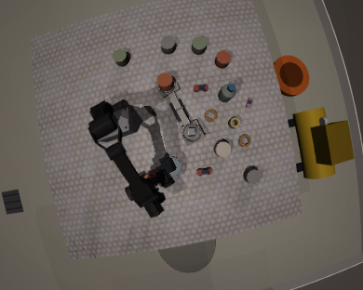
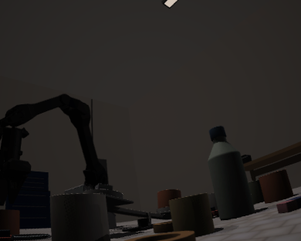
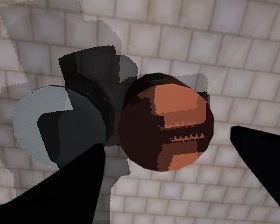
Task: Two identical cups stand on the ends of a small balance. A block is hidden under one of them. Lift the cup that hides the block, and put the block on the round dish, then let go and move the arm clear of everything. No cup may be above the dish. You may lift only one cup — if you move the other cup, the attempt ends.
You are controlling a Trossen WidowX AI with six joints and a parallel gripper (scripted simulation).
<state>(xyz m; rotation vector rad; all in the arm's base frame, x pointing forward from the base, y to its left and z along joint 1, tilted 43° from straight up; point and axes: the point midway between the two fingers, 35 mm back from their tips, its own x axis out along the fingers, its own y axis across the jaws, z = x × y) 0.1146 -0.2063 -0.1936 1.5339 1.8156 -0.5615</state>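
Now: the orange cup 20 mm to the right of my gripper tip and 40 mm below it. Round my gripper tip: pale blue round dish 100 mm ahead, 40 mm to the left, 80 mm below; then bottle 430 mm ahead, 310 mm to the left, 30 mm above; then cream cylinder 360 mm ahead, 80 mm to the left, 40 mm below.
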